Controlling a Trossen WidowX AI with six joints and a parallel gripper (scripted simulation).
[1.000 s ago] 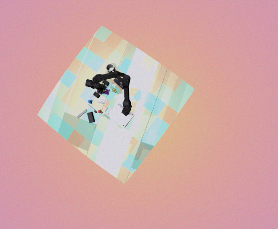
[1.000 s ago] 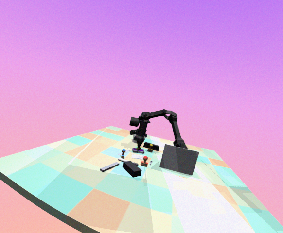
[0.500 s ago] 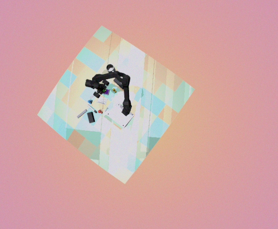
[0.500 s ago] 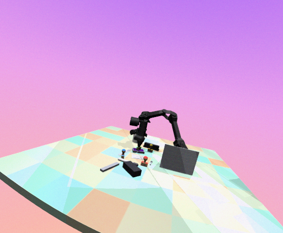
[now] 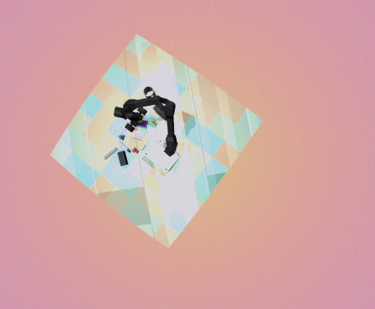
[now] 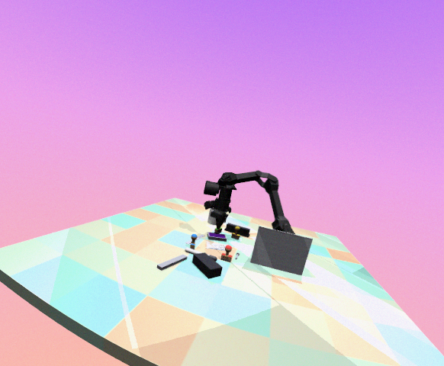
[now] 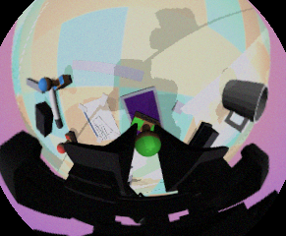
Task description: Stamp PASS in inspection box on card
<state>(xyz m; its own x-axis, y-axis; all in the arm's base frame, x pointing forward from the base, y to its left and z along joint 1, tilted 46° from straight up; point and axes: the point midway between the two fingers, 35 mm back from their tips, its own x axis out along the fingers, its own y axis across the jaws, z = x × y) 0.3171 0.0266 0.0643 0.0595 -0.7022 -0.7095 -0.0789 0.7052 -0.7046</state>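
The purple ink pad lies 5 cm below my gripper tip. From my gripper tip the other things lie so: green-knobbed stamp: right at my gripper tip; yellow-knobbed stamp: 8 cm behind, 7 cm to the right, 3 cm below; white card: 9 cm to the left, 5 cm below, 4 cm behind.
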